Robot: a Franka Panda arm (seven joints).
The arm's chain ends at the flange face. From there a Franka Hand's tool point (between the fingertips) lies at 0.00 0.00 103.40 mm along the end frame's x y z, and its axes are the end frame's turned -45 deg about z.
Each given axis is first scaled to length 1.
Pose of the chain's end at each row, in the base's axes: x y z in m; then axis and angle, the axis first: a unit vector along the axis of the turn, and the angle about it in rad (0 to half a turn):
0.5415 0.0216 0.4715 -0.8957 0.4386 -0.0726 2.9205
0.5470 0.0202 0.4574 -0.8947 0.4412 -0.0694 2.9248
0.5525 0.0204 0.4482 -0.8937 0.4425 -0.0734 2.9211
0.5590 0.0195 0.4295 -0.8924 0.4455 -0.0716 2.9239
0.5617 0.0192 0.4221 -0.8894 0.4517 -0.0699 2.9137
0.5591 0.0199 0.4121 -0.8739 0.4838 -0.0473 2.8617
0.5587 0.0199 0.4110 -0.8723 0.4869 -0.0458 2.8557
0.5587 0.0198 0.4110 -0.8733 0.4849 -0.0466 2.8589
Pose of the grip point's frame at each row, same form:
0.5647 0.0354 0.3717 -0.9921 0.0622 -0.1092 2.9928
0.5695 0.0338 0.3574 -0.9923 0.0650 -0.1054 2.9944
0.5759 0.0340 0.3484 -0.9917 0.0666 -0.1098 2.9940
0.5820 0.0329 0.3296 -0.9917 0.0699 -0.1076 2.9952
0.5849 0.0335 0.3224 -0.9912 0.0767 -0.1080 2.9845
0.5813 0.0402 0.3132 -0.9889 0.1121 -0.0973 2.9192
0.5810 0.0408 0.3122 -0.9885 0.1156 -0.0970 2.9126
0.5809 0.0404 0.3121 -0.9888 0.1134 -0.0972 2.9161

